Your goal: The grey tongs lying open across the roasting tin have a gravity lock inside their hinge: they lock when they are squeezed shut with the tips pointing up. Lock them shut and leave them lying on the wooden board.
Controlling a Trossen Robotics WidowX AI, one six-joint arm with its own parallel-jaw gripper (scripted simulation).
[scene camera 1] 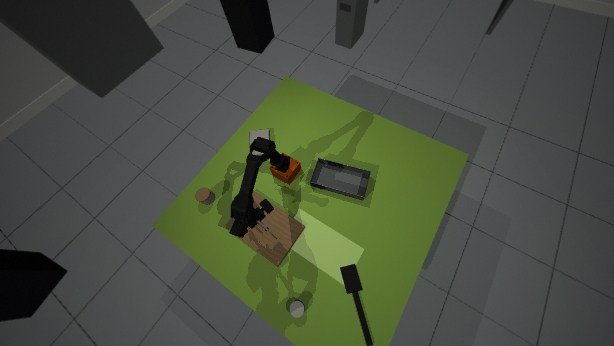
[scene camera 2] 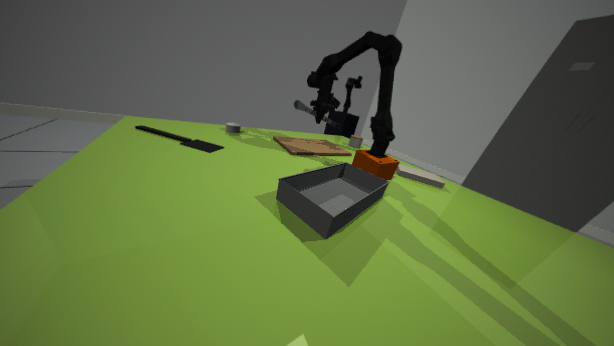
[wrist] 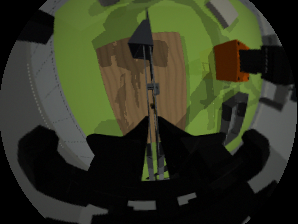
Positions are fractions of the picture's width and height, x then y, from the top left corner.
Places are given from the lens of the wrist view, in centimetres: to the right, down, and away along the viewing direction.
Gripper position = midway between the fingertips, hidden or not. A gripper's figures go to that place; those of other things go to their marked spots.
my gripper (wrist: 0.51, 0.53): 1, 1, 10
wooden board (wrist: 0.42, 0.35): -6, -9, 18
roasting tin (wrist: 0.78, 0.49): 47, 0, 26
The marked spots on the wooden board and the roasting tin are 55 cm apart.
